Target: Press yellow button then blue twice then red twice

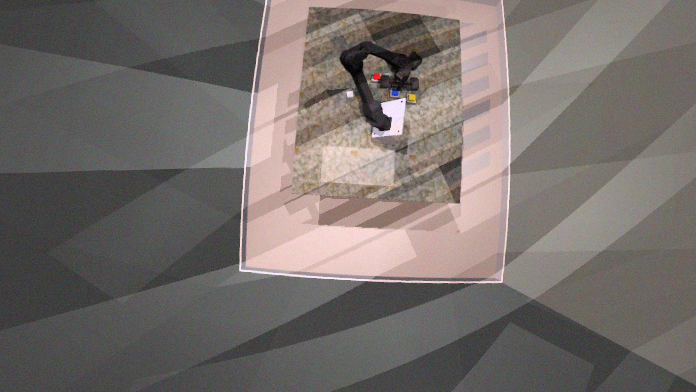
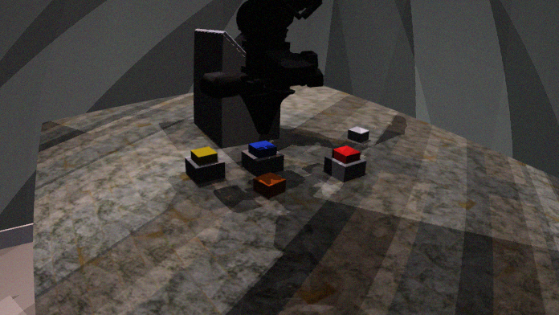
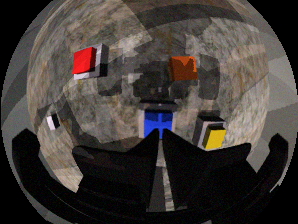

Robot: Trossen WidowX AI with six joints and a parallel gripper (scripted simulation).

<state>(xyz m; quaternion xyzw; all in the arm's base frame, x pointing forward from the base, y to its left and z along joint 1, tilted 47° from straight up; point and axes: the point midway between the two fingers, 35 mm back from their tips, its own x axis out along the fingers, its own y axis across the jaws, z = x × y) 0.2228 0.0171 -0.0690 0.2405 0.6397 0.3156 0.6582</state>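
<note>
Right now my gripper tip is 30 mm above the blue button. Also, from my gripper tip: orange block (70 mm ahead, 20 mm to the right, 50 mm below); red button (70 mm ahead, 110 mm to the left, 30 mm below); yellow button (10 mm behind, 90 mm to the right, 30 mm below).
</note>
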